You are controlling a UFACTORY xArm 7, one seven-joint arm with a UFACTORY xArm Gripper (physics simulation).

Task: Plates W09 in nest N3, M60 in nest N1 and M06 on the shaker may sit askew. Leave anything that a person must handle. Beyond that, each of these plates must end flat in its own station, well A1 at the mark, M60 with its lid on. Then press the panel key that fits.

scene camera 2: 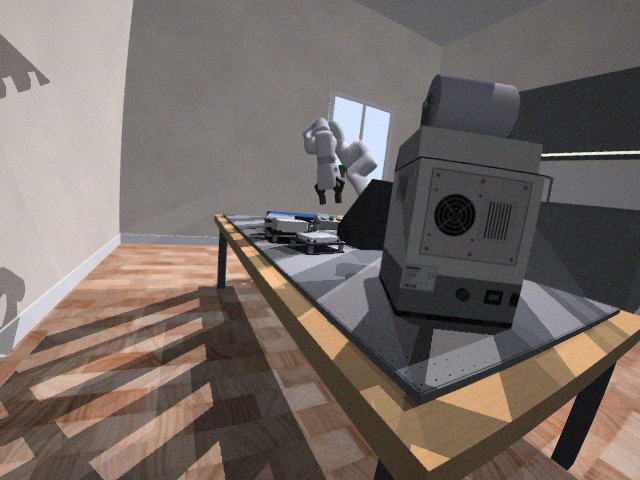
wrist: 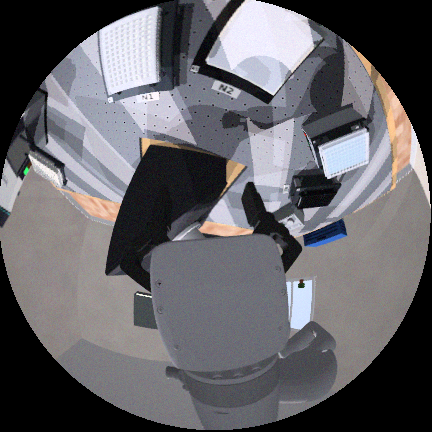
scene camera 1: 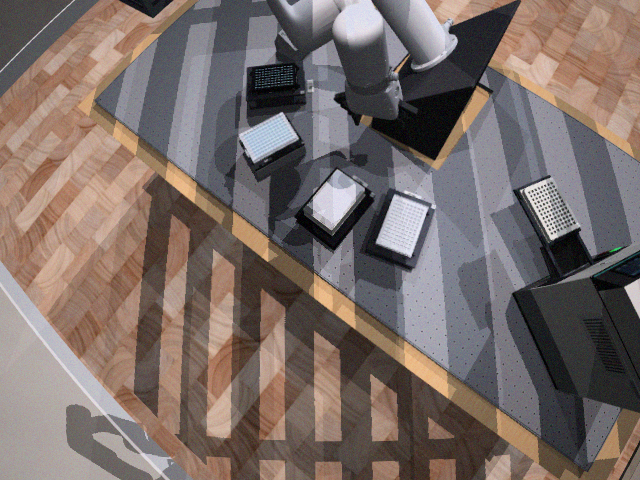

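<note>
My gripper [scene camera 1: 383, 116] [scene camera 2: 330, 199] [wrist: 207, 191] is open and empty, high above the table near the black slanted panel. In nest N1, a white welled plate [scene camera 1: 405, 224] [wrist: 131, 52] shows its wells, with no lid. Nest N2 bears a piece with a smooth white top [scene camera 1: 337, 200] [wrist: 262, 45]. A pale-blue welled plate [scene camera 1: 269, 136] [wrist: 345, 152] rests on a dark base, likely the shaker. A black welled plate [scene camera 1: 273, 77] [wrist: 317, 192] is on the black nest beyond it. Its label and any slight tilt of these plates are unreadable. A1 marks are unreadable.
The black slanted panel [scene camera 1: 439, 108] [wrist: 165, 200] stands beside the arm's base. A grey instrument [scene camera 1: 584, 320] [scene camera 2: 465, 222] has a metal-coloured holed plate [scene camera 1: 550, 207] on its tray. The key panel [wrist: 291, 220] is partly hidden by my finger. A blue rack [wrist: 325, 234] lies past it.
</note>
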